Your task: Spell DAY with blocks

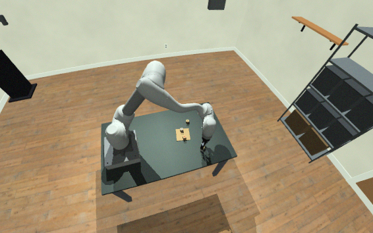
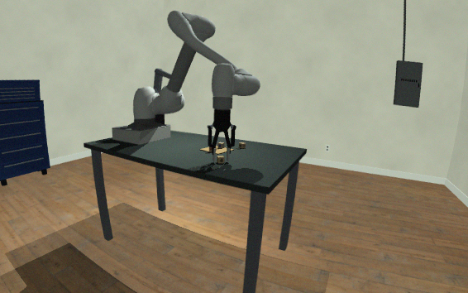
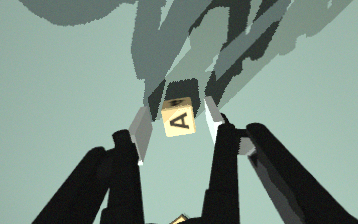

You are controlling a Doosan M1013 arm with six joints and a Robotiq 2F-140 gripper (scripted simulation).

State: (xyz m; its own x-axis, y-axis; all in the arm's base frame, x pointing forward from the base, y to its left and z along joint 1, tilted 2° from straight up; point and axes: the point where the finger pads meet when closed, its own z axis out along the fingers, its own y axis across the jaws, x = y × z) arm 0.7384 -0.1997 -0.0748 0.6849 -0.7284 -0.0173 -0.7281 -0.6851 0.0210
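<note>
Now: the tan mat 15 cm behind my hand, 21 cm to the left of it and 4 cm below it. From my hand the other things lie so: blue D block (15 cm behind, 25 cm to the left, 2 cm below); then red Y block (14 cm behind, 16 cm to the left, 2 cm below).
</note>
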